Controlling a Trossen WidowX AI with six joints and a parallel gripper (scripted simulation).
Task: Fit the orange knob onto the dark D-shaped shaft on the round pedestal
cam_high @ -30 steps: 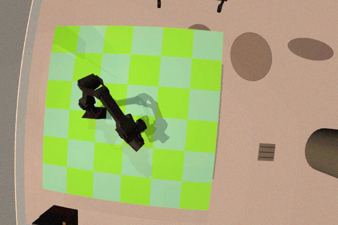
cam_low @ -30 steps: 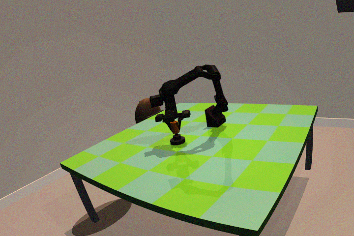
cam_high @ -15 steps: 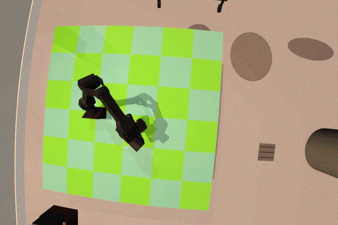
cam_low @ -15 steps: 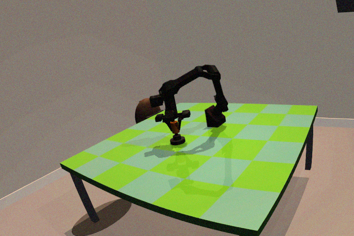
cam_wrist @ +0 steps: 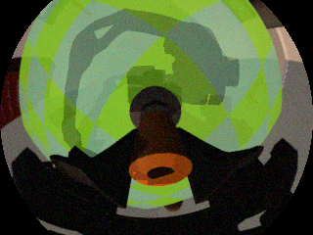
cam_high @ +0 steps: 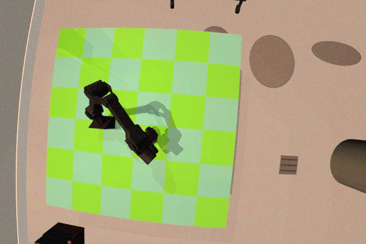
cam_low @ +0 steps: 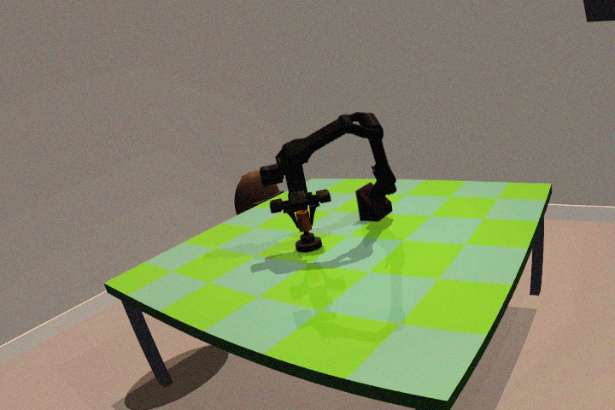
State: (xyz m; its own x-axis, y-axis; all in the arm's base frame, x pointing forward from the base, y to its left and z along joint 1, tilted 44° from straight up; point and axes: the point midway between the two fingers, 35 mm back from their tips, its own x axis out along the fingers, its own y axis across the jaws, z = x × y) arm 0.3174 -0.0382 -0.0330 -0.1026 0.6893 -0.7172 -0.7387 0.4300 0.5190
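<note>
My gripper tip is 20 mm below the orange knob. From my gripper tip the other things lie so: dark round pedestal: 40 mm below.
</note>
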